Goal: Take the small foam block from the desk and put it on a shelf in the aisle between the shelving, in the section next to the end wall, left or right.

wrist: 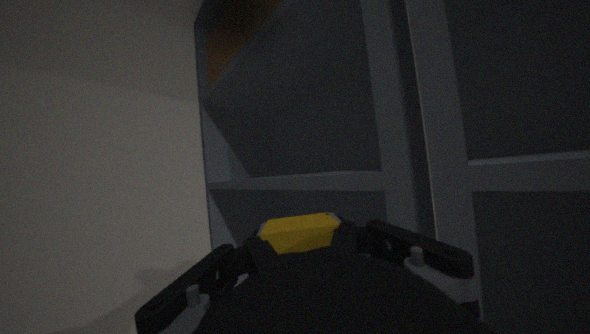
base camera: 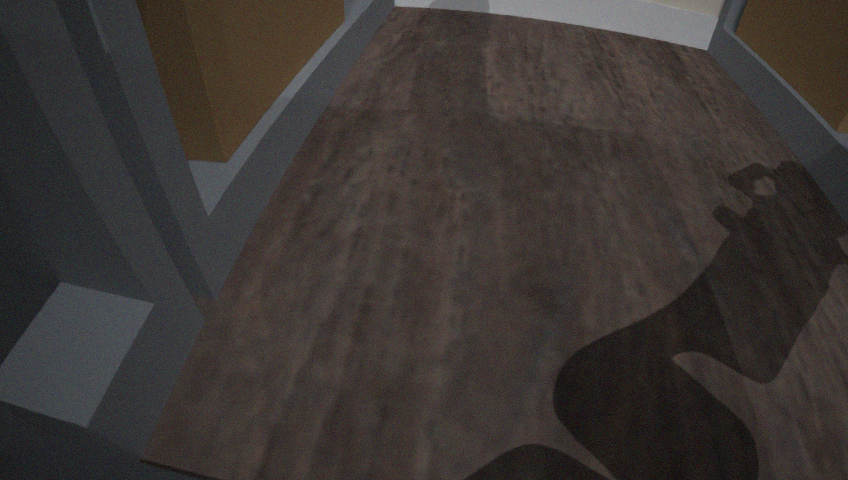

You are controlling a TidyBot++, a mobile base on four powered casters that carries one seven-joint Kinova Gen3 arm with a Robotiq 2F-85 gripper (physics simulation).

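Frame: origin at the arm's base, x ahead, y left, z up, level; centimetres.
Where they show: gripper, between the fingertips: (wrist: 298, 227).
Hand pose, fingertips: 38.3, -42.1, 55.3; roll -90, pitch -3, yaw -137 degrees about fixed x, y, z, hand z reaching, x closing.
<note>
Each offset is from my fingertips to the top centre of the thing, as dx, dy, dz. "spot": to the spot under its first point.
The small foam block {-1.7, +1.7, +1.4} (wrist: 301, 233) is yellow and sits between the fingertips in the wrist view. My gripper (wrist: 298, 227) is shut on it. Beyond the block stands the grey shelving section next to the end wall (wrist: 100, 150). A shelf board (wrist: 300, 181) of that section shows nearly edge-on, a little above the block in the view. The distance from the block to the shelf is hard to tell. The block and the gripper do not show in the base camera view; the arm's shadow lies on the floor at the right.
An upright post (wrist: 430, 125) divides this section from the neighbouring one on the right. A brown box {+49.8, -36.4, +76.9} (wrist: 235, 35) shows on a higher shelf. In the base view, grey shelving with a brown box {spot: +18.7, +65.3, -82.1} (base camera: 261, 71) lines the left, and another brown box {spot: +52.5, -22.0, -82.3} (base camera: 791, 53) stands at the right.
</note>
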